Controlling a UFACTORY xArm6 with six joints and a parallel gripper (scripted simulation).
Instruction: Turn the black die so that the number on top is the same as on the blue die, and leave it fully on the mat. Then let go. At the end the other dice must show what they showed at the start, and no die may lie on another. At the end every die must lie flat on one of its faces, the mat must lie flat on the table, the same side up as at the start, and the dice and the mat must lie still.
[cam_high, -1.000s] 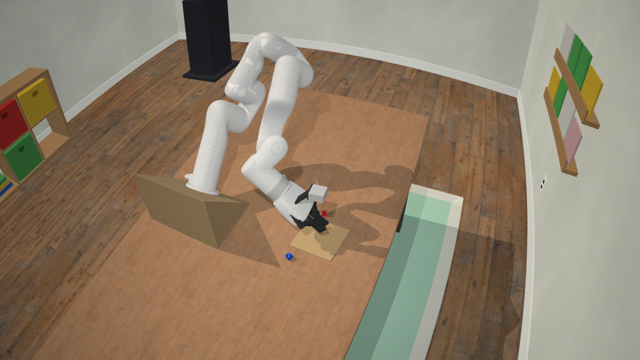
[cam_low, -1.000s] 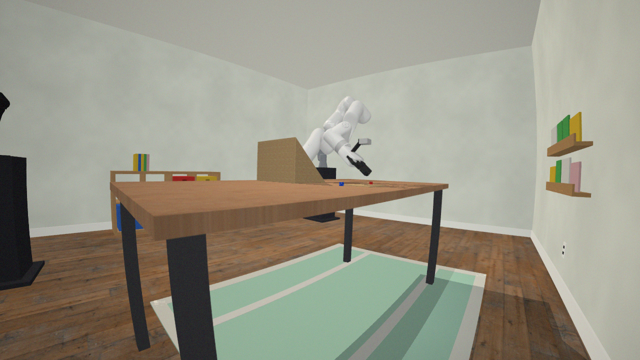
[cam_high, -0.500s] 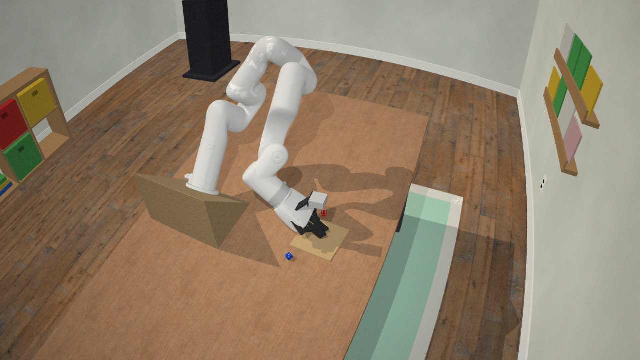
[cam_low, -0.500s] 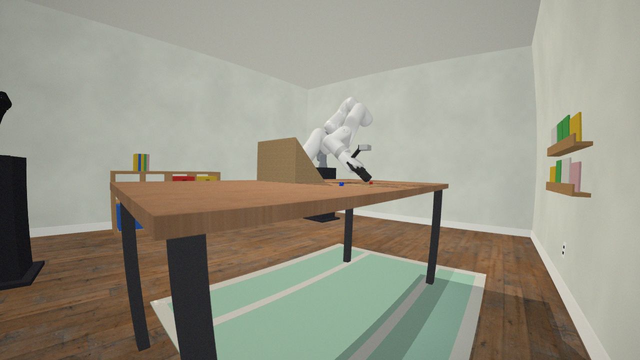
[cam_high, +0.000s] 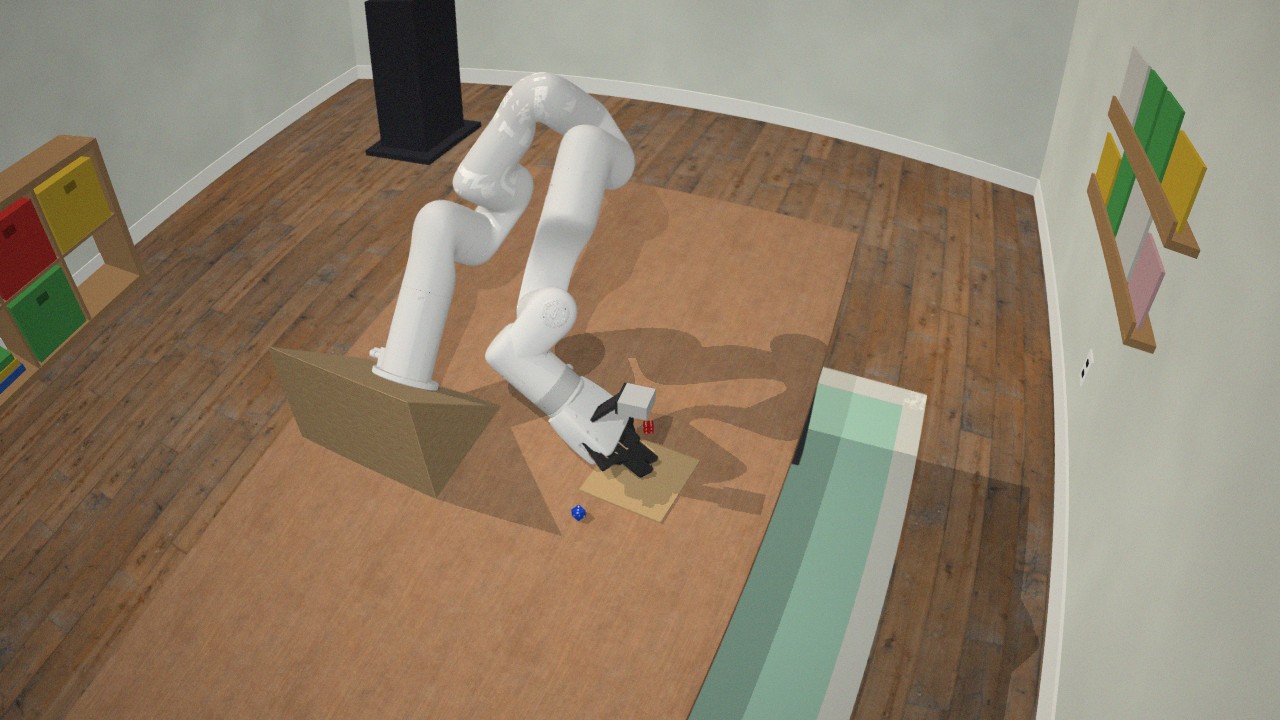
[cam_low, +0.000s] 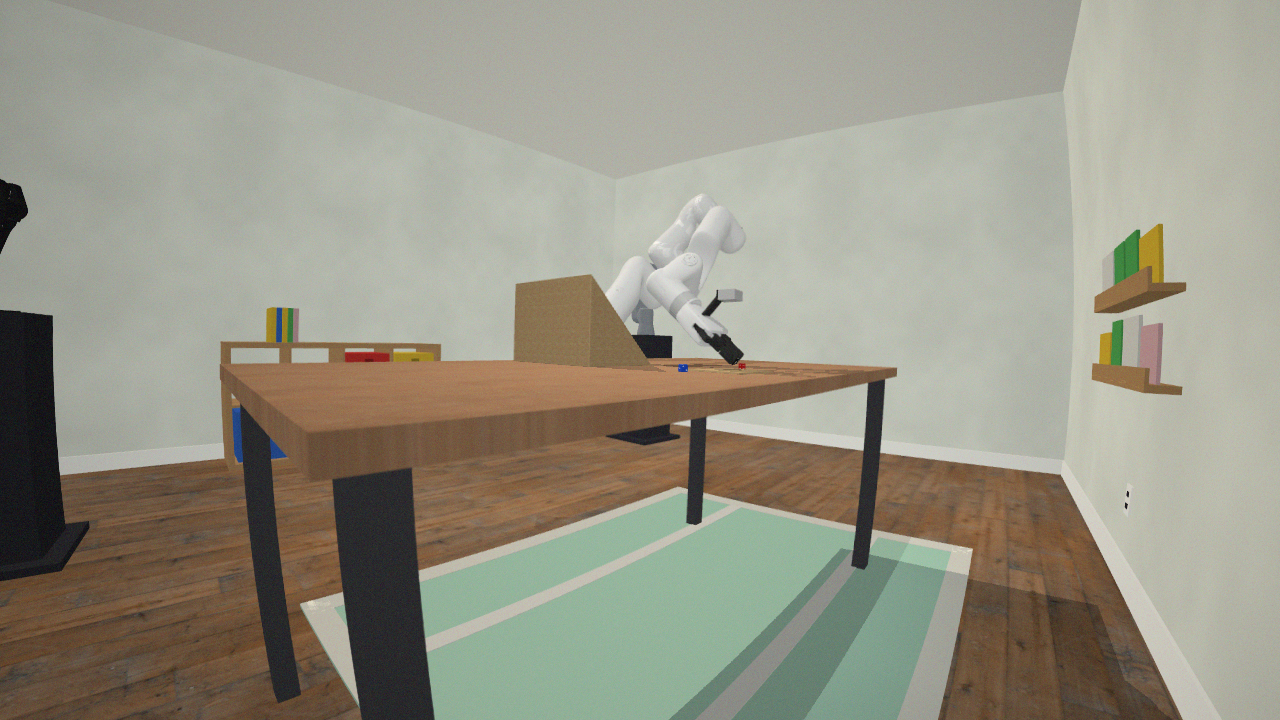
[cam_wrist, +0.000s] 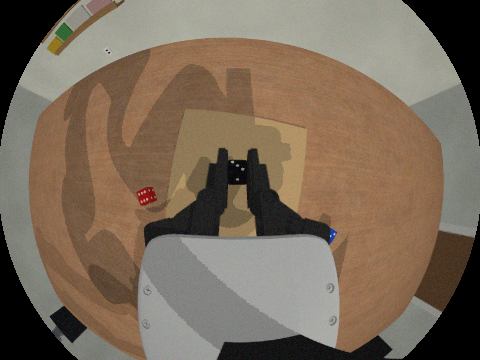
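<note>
Now: hand 4 cm above the tan mat. The rest, counted from my hand: blue die: 11 cm to the right, 5 cm behind, 3 cm below; then black die: 1 cm below, 1 cm ahead; then red die: 10 cm to the left, 3 cm below, 3 cm behind.
</note>
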